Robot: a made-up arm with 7 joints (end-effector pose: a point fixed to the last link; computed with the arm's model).
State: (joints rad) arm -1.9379 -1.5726 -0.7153 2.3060 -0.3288 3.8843 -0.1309
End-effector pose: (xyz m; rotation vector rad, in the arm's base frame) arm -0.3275 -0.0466 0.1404 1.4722 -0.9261 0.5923
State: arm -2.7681 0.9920 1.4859 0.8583 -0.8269 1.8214 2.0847
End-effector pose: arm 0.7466 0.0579 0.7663 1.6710 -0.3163 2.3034
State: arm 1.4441 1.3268 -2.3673 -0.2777 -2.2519 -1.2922 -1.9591
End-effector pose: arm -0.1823 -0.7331 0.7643 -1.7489 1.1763 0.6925
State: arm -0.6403 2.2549 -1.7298 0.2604 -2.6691 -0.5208 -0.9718
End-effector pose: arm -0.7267 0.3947 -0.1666 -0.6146 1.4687 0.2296
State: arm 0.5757 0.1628 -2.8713 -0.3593 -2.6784 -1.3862 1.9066
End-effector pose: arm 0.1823 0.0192 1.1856 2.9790 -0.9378 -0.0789
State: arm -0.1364 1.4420 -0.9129 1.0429 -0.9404 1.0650 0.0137
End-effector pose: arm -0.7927 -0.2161 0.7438 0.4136 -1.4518 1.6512
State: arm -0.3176 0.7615 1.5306 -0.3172 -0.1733 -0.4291 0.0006
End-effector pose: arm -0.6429 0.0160 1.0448 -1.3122 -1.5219 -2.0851
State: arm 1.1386 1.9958 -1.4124 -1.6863 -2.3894 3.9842 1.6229
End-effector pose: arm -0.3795 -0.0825 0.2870 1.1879 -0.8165 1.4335
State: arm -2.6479 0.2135 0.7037 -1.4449 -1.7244 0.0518 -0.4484
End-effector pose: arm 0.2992 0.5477 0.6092 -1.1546 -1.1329 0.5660
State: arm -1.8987 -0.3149 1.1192 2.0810 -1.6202 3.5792 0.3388
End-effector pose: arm 0.2438 -0.3357 0.6290 -0.8274 -1.1891 -2.3320
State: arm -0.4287 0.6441 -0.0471 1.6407 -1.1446 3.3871 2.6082
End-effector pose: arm -0.0017 -0.0572 0.9884 -1.1682 -0.8007 -1.0383
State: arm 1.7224 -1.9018 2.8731 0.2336 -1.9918 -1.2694 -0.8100
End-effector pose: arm -0.0569 0.8635 0.0491 0.1235 -2.2368 2.0526
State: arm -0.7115 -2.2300 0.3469 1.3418 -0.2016 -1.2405 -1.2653
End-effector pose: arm 0.1111 0.0036 -0.3308 0.1691 -0.3444 1.1389
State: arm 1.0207 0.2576 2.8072 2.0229 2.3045 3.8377 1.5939
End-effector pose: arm -0.1570 -0.4235 0.4732 -1.3415 0.7062 0.3434
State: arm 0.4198 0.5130 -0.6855 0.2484 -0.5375 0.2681 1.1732
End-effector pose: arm -0.3479 -0.2747 1.2199 -0.6208 1.5685 -1.9932
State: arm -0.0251 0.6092 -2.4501 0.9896 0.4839 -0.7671 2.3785
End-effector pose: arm -0.6809 -0.3619 0.6462 1.4528 1.6496 0.6572
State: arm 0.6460 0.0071 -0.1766 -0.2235 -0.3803 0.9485 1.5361
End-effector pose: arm -0.1609 -0.1386 1.2460 -0.2756 0.3650 -1.4661
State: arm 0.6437 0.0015 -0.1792 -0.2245 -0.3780 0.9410 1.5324
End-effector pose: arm -0.1573 -0.1351 1.2475 -0.2874 0.3707 -1.4716
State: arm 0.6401 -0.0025 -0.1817 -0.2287 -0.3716 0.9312 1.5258
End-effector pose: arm -0.1558 -0.1332 1.2482 -0.2976 0.3747 -1.4770
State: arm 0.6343 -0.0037 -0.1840 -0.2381 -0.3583 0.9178 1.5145
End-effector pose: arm -0.1580 -0.1340 1.2475 -0.3049 0.3755 -1.4819
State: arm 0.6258 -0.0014 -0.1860 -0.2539 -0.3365 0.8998 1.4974
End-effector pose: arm -0.1648 -0.1379 1.2450 -0.3089 0.3719 -1.4865
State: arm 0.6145 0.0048 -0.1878 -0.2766 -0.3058 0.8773 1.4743
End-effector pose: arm -0.1767 -0.1450 1.2403 -0.3092 0.3626 -1.4911
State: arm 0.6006 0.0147 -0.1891 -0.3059 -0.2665 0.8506 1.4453
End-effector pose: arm -0.1935 -0.1547 1.2333 -0.3063 0.3462 -1.4963
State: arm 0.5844 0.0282 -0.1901 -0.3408 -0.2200 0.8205 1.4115
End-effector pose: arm -0.2148 -0.1661 1.2237 -0.3004 0.3221 -1.5028
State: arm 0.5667 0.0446 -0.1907 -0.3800 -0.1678 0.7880 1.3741
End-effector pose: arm -0.2396 -0.1783 1.2118 -0.2925 0.2901 -1.5110
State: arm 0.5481 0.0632 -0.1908 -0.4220 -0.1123 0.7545 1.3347
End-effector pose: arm -0.2669 -0.1902 1.1976 -0.2827 0.2505 -1.5216
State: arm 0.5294 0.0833 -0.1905 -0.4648 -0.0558 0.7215 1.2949
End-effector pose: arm -0.2954 -0.2011 1.1816 -0.2714 0.2048 -1.5347
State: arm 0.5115 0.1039 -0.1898 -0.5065 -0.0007 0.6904 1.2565
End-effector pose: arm -0.3236 -0.2106 1.1645 -0.2592 0.1554 -1.5497
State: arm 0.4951 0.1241 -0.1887 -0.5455 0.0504 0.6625 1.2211
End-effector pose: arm -0.3504 -0.2183 1.1472 -0.2459 0.1051 -1.5658
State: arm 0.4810 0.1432 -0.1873 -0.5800 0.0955 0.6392 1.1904
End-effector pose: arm -0.3746 -0.2245 1.1304 -0.2316 0.0570 -1.5811
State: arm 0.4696 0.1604 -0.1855 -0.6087 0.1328 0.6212 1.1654
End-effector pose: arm -0.3952 -0.2296 1.1152 -0.2169 0.0143 -1.5943
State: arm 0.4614 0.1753 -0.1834 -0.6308 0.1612 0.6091 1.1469
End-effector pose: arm -0.4119 -0.2339 1.1021 -0.2019 -0.0208 -1.6038
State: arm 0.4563 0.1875 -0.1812 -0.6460 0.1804 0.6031 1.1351
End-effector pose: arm -0.4244 -0.2377 1.0918 -0.1870 -0.0469 -1.6090
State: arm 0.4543 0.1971 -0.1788 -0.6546 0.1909 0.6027 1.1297
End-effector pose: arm -0.4329 -0.2414 1.0842 -0.1723 -0.0639 -1.6093
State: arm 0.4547 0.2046 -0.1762 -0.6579 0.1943 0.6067 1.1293
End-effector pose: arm -0.4383 -0.2452 1.0789 -0.1581 -0.0733 -1.6055
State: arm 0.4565 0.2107 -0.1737 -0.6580 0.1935 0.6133 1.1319
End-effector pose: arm -0.4417 -0.2488 1.0751 -0.1443 -0.0780 -1.5996
